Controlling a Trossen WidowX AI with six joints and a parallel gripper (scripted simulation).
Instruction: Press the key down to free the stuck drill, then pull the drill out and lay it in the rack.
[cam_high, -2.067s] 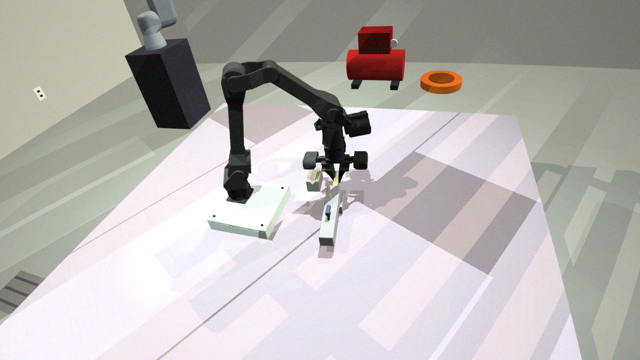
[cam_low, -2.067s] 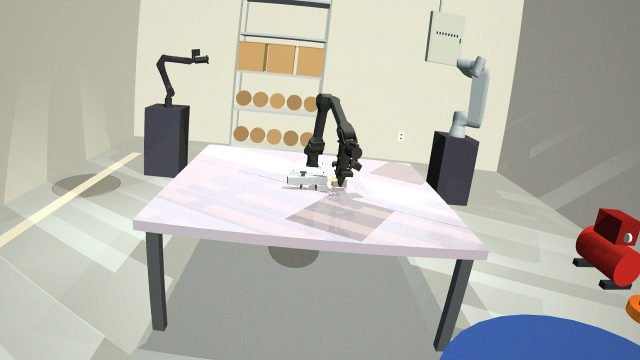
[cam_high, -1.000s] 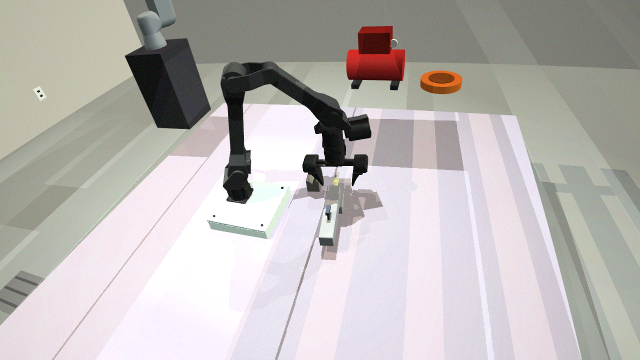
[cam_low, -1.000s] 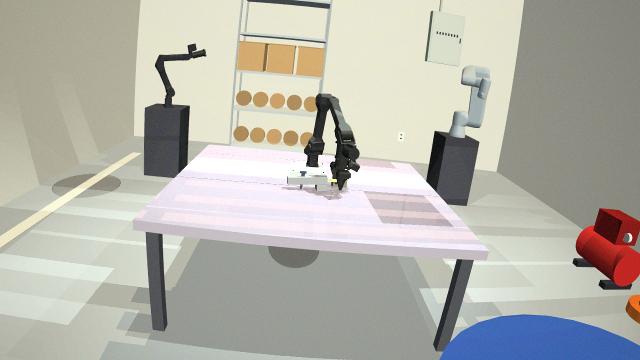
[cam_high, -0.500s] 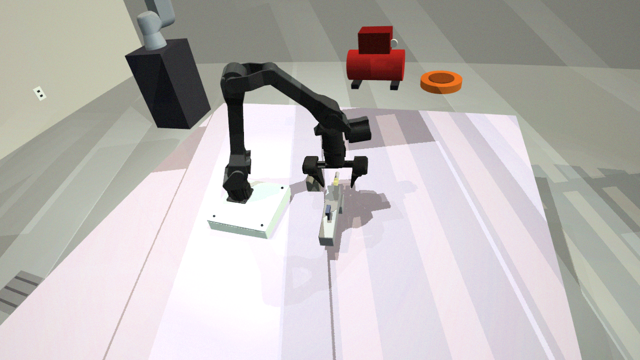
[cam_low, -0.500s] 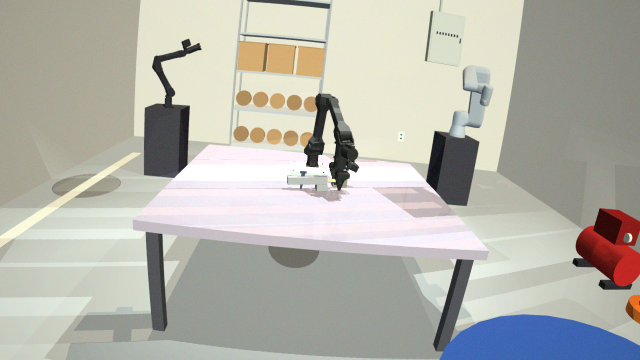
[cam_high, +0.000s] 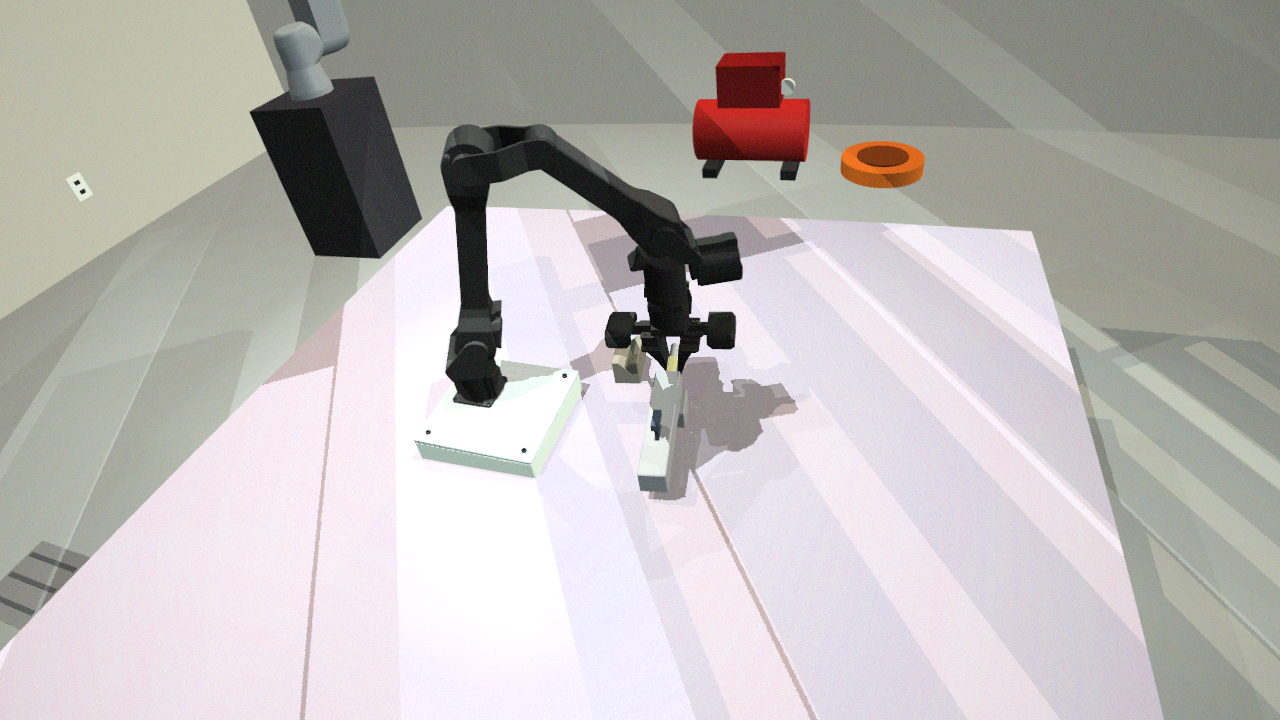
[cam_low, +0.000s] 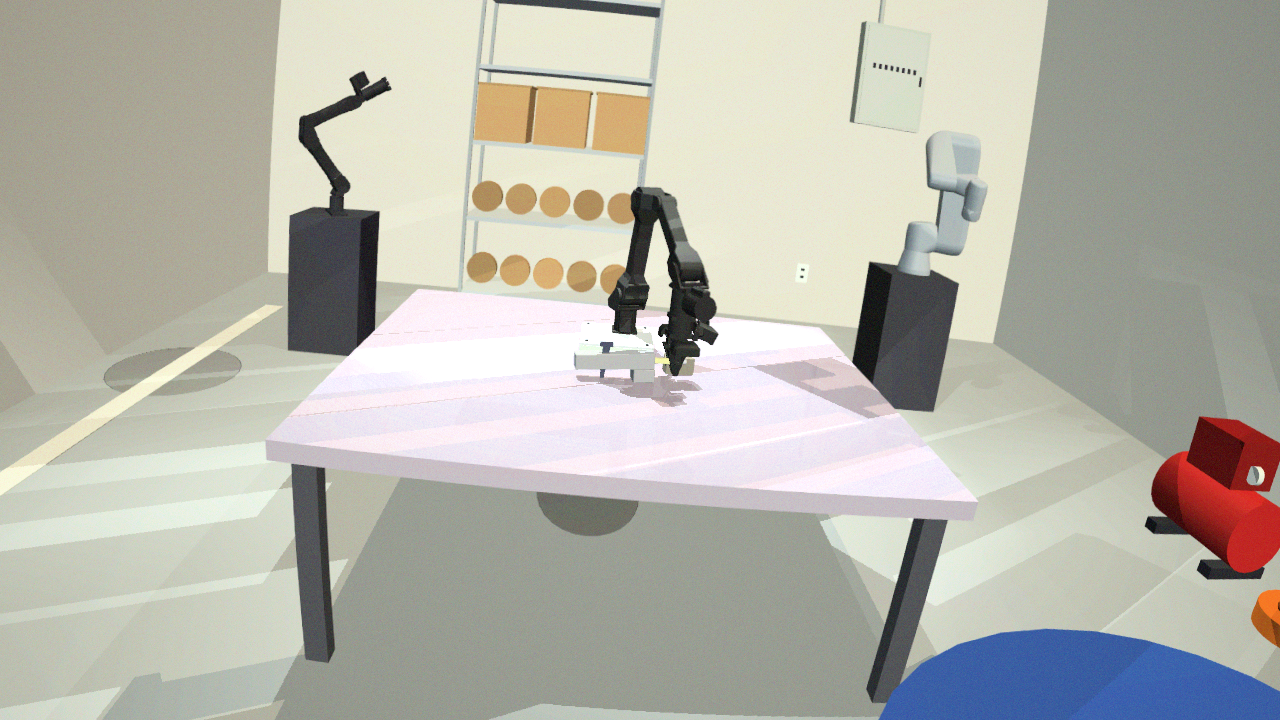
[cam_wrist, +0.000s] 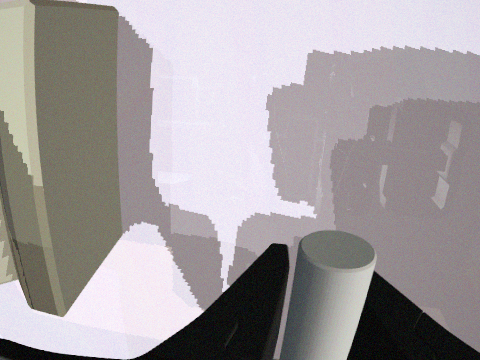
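The drill is 40 mm to the right of my gripper tip and 30 mm above it. From my gripper tip the other things lie so: dark blue key: 20 mm ahead, 170 mm to the right, 40 mm above; rack: 80 mm behind, 20 mm to the left; pale housing block: 20 mm ahead, 140 mm to the right, 20 mm above.
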